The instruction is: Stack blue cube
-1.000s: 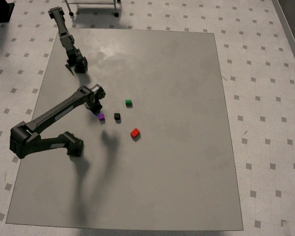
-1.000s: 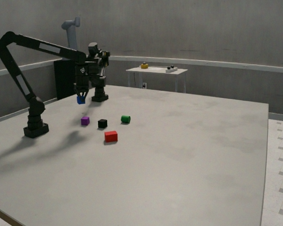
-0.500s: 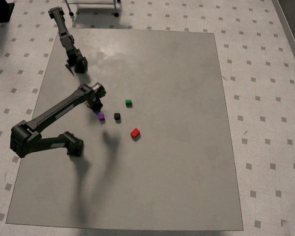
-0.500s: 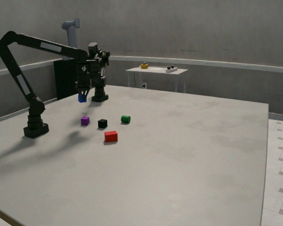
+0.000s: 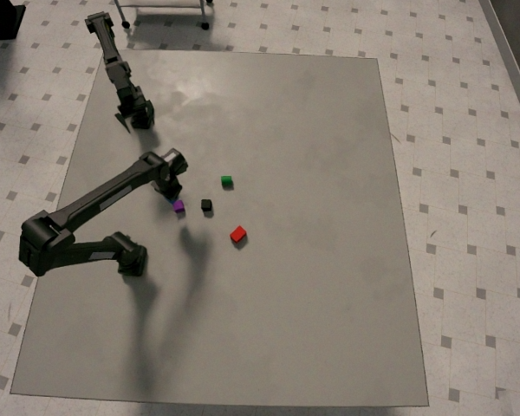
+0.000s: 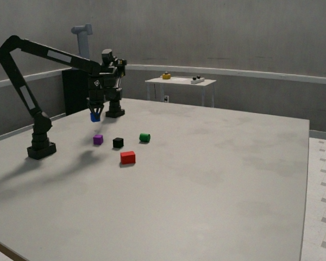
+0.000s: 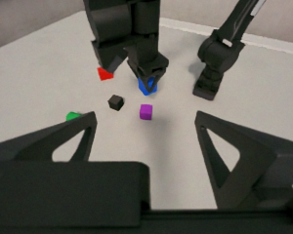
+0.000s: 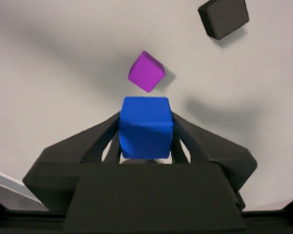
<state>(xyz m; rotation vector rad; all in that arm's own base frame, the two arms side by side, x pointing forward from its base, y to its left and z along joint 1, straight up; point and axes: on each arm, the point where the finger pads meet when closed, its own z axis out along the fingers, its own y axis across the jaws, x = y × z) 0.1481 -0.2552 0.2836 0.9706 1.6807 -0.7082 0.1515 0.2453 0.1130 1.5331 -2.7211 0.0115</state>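
My right hand is 12 cm above the purple cube. From my right hand the other things lie so: black cube (12 cm ahead, 12 cm below); blue cube (right at my right hand); green block (21 cm ahead, 11 cm to the left, 12 cm below).
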